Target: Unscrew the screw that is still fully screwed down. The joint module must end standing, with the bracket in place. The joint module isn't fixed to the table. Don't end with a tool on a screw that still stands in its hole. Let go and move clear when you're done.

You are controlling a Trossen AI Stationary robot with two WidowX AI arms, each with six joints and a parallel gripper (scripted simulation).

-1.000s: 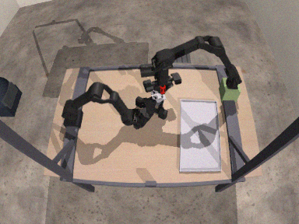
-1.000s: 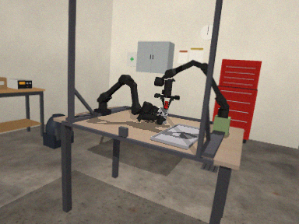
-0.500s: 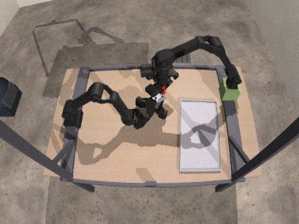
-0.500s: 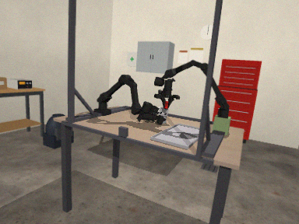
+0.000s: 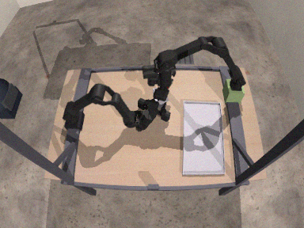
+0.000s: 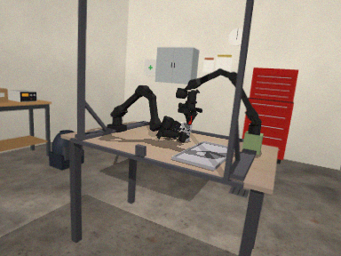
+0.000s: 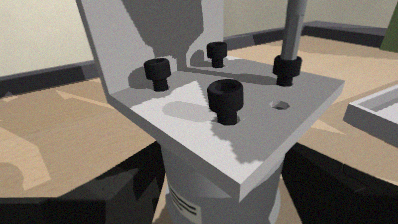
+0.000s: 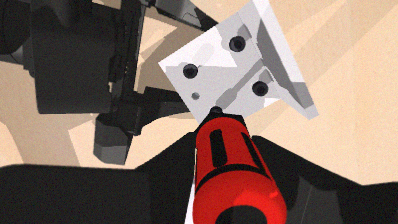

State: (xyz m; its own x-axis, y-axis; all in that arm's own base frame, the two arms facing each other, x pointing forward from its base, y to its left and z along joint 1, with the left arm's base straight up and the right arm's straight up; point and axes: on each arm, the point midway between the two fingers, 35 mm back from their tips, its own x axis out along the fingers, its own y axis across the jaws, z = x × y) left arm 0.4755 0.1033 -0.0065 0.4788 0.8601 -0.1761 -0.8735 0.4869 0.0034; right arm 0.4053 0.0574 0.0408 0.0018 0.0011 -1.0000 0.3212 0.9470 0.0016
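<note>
Right now the red screwdriver is 30 mm below my right hand. From my right hand the other things lie so: dark frame rail (280 mm ahead, 10 mm to the left, 140 mm below); then joint module (10 mm ahead, 20 mm to the left, 120 mm below); then l-shaped bracket (20 mm ahead, 20 mm to the left, 80 mm below).
The joint module is 2 cm ahead of my left hand, 2 cm to the right of it and 1 cm below it. From my left hand the other things lie so: red screwdriver 1 cm ahead, 4 cm to the right, 9 cm above; dark frame rail 28 cm ahead, 3 cm to the right, 3 cm below; l-shaped bracket 2 cm ahead, 2 cm to the right, 4 cm above.
</note>
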